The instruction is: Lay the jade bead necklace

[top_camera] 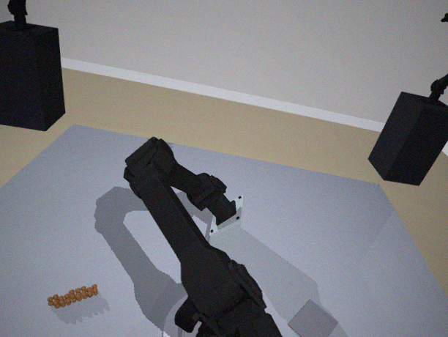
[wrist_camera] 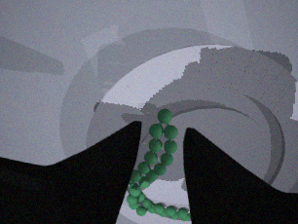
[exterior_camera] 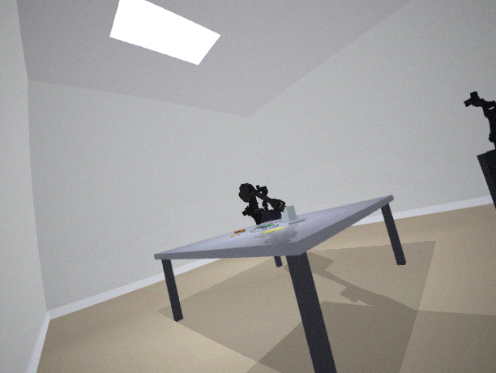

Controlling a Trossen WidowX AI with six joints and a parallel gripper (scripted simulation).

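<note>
Right now the round bead board is 6 cm behind my gripper tip, 3 cm below it and 1 cm to the right of it. From my gripper tip the other things lie so: yellow strip 21 cm to the left, 13 cm ahead, 4 cm below; then flat grey square 22 cm to the left, 11 cm behind, 4 cm below.
</note>
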